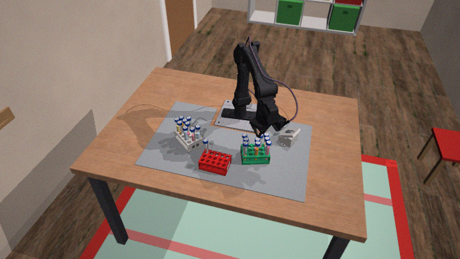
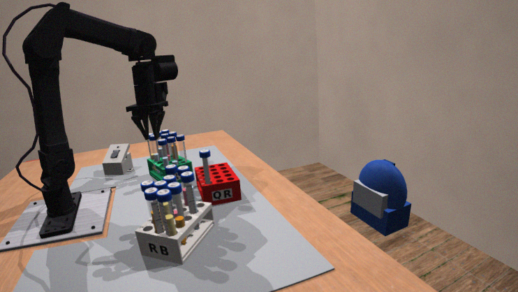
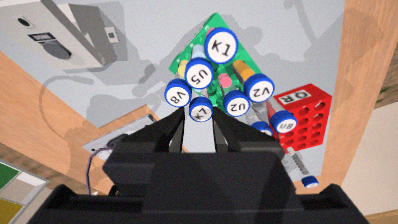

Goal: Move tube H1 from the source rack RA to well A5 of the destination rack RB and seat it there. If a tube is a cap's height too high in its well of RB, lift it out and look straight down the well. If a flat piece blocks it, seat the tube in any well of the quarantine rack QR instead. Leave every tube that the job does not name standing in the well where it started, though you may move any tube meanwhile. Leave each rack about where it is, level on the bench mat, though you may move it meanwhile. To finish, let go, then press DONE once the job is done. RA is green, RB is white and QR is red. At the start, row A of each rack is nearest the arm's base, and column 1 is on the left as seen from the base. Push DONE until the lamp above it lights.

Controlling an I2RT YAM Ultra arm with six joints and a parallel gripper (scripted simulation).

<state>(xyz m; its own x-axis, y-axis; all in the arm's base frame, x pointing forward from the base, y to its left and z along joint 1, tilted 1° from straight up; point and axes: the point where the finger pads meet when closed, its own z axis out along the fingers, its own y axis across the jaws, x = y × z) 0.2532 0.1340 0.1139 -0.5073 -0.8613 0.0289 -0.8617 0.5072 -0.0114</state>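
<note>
Right now my hand is 1 cm short of the clear tube, 1 cm to the right of it and 6 cm above it. Also, from my hand: red rack QR 12 cm ahead, 18 cm to the right, 10 cm below; grey done button box 12 cm behind, 13 cm to the left, 8 cm below; white rack RB 35 cm to the right, 10 cm below.
</note>
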